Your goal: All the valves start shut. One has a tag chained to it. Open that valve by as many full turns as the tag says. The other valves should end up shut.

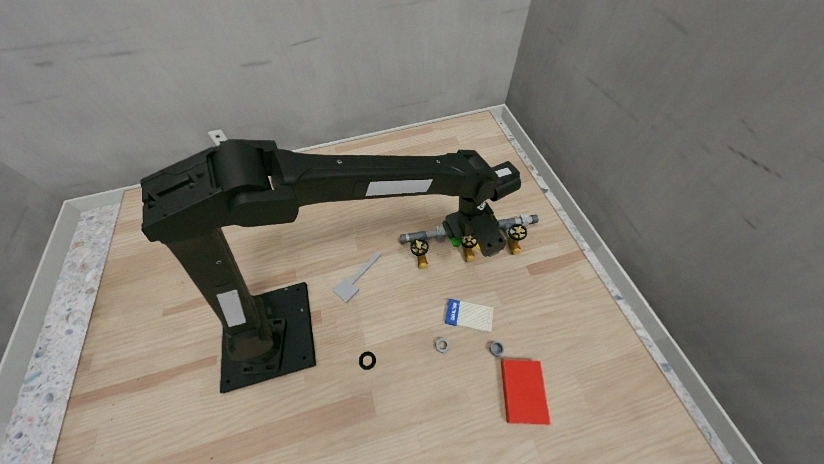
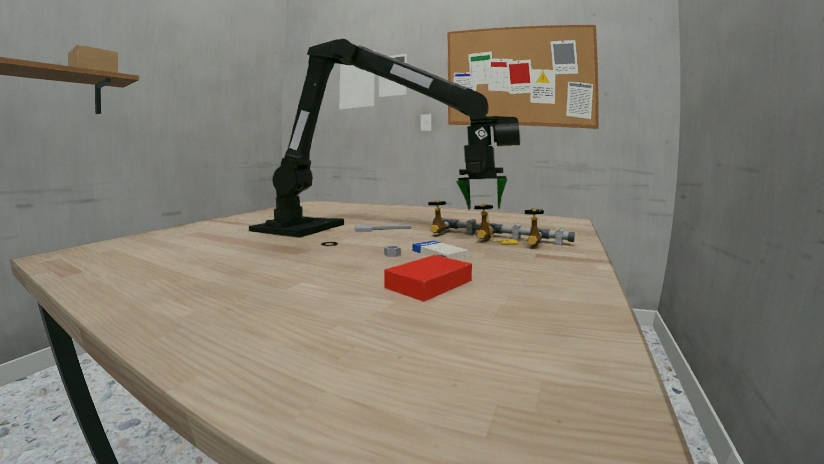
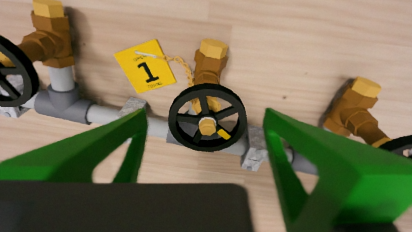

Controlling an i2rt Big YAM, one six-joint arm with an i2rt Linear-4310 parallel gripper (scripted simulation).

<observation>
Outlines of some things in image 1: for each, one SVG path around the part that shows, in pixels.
A red block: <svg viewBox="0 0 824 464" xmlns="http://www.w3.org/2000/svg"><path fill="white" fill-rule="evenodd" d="M503 359L501 361L506 422L551 425L541 362Z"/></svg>
</observation>
